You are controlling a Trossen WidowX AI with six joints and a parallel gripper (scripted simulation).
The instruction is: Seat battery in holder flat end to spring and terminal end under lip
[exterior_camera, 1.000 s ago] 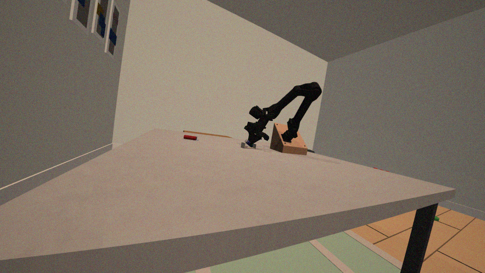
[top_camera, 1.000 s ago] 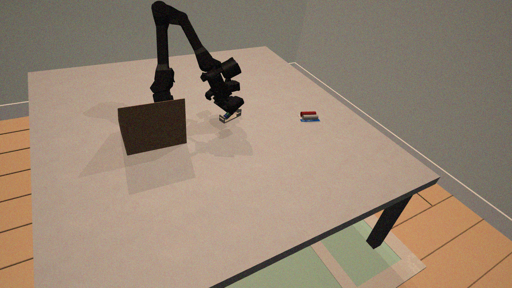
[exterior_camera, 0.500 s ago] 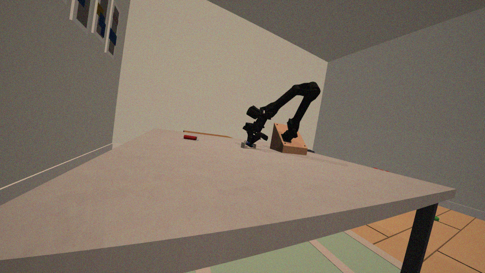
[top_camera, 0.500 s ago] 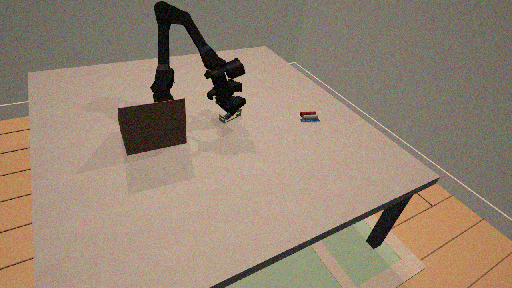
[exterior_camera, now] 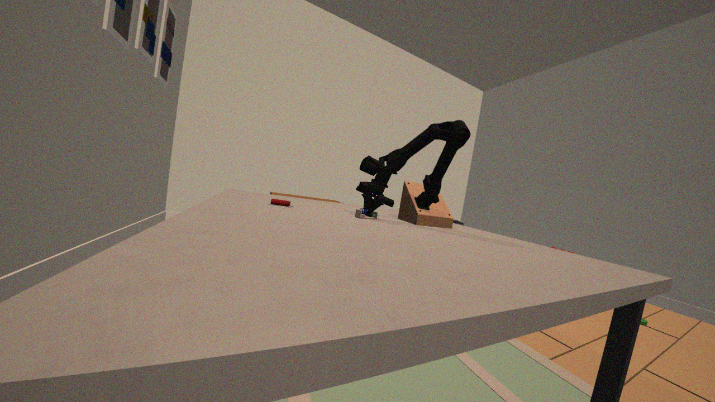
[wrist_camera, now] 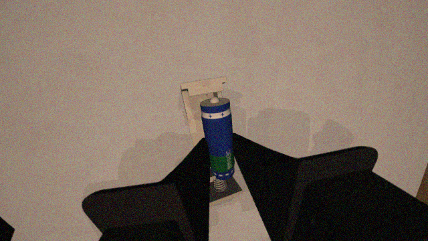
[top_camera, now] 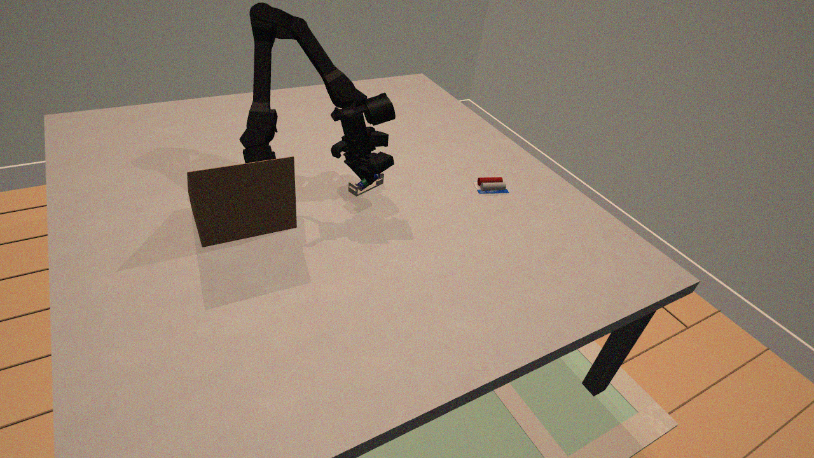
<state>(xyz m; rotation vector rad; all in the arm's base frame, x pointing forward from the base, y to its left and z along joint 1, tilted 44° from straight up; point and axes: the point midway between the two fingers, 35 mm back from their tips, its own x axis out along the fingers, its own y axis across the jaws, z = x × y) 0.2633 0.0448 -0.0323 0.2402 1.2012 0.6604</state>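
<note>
My gripper tip is 1 cm below the battery.
</note>
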